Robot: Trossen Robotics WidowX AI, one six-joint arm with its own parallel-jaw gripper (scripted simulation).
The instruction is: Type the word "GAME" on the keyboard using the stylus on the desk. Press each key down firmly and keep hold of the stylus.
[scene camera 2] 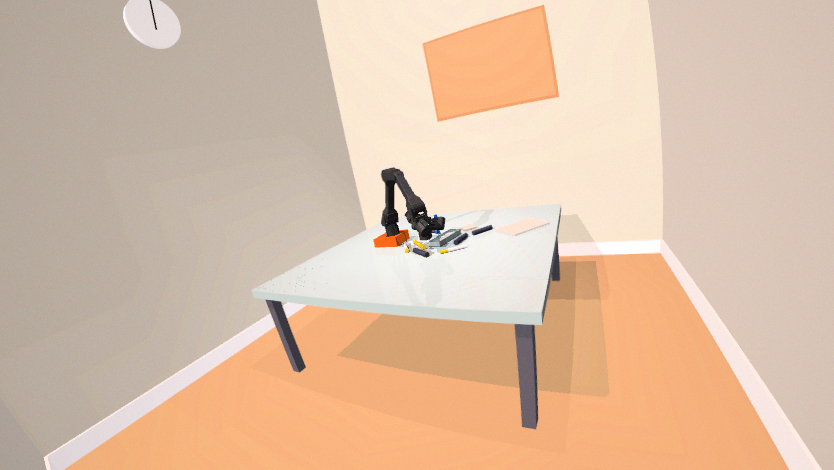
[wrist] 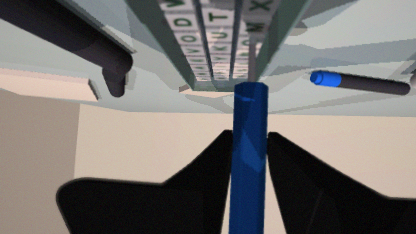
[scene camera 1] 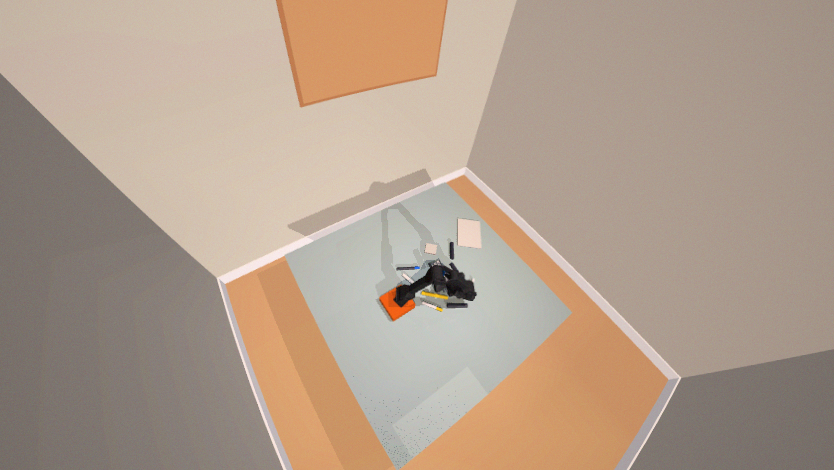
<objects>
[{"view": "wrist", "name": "my gripper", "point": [249, 138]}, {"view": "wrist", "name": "blue-capped dark marker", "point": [350, 82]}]
</objects>
